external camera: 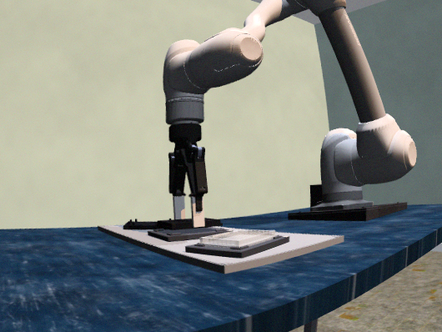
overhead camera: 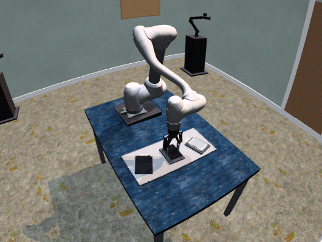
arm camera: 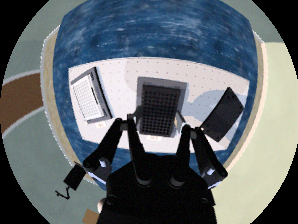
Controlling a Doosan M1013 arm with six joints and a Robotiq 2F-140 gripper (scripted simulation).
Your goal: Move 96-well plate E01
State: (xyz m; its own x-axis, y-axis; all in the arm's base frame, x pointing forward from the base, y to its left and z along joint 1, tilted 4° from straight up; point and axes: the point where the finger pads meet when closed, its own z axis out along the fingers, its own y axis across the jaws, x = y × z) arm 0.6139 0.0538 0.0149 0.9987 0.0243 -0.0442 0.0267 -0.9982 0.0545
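Now: the dark nest 50 mm below my hand. The rest, counted from my hand: dark 96-well plate: 20 mm below; clear 96-well plate: 220 mm to the left, 40 mm below, 10 mm ahead.
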